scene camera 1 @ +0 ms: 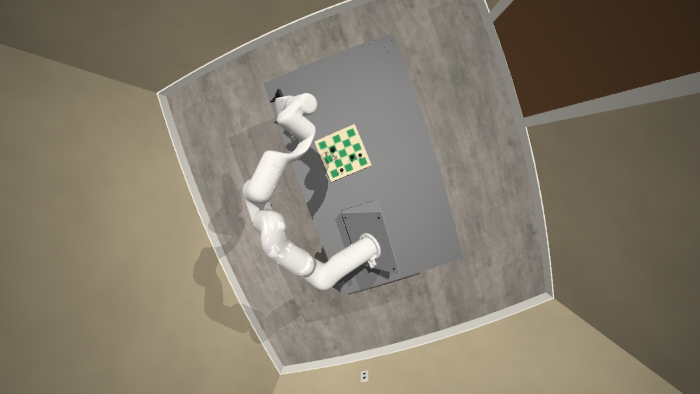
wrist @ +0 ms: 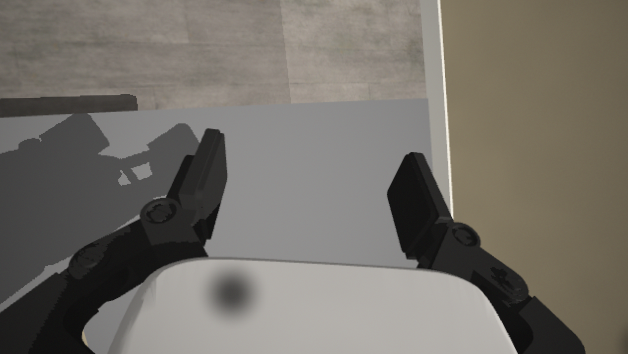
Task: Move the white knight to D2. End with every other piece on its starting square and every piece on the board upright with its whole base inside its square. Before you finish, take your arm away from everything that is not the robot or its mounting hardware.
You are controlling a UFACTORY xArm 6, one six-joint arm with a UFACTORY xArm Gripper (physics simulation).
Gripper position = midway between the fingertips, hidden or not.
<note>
I see my gripper [wrist: 314, 163] and a chessboard [scene camera 1: 347, 142].
</note>
